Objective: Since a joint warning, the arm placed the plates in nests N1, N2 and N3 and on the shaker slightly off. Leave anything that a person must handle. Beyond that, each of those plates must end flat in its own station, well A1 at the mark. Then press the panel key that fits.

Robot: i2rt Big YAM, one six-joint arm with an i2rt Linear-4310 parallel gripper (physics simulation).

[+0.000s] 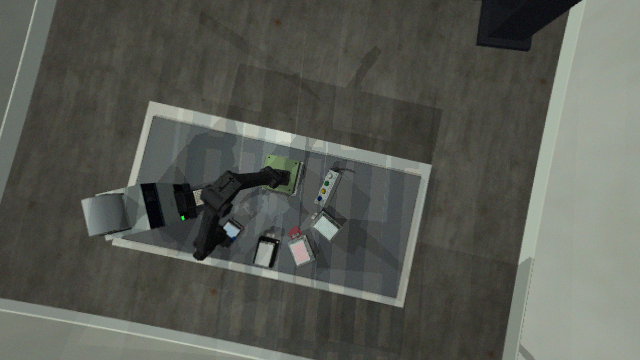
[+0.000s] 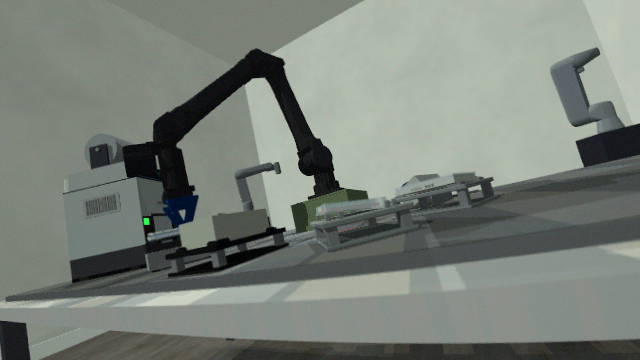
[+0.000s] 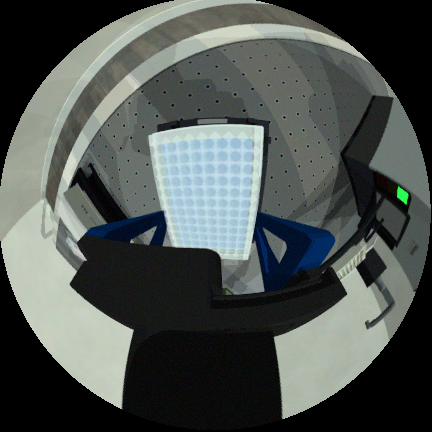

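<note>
My gripper [image 1: 227,234] [image 2: 180,217] [image 3: 209,216] has blue fingers and is shut on the long sides of a well plate with pale blue wells [image 1: 231,228] [image 3: 207,181]. It holds the plate level, close over a dark station frame [image 3: 177,123], near the grey machine. To the right stand three nests. A black nest holds a tall white plate [image 1: 266,251] [image 2: 223,226]. A grey nest holds a pink plate [image 1: 299,251] with a red tag [image 1: 293,231] beside it. Another grey nest holds a white plate [image 1: 326,226] [image 2: 431,181]. The key panel [image 1: 327,187] with coloured keys lies behind them.
A grey machine [image 1: 133,210] [image 2: 103,219] with a green light stands at the table's left end. The arm's base sits on a green block [image 1: 291,172] [image 2: 331,201]. The table edge [image 1: 277,273] runs close in front of the nests.
</note>
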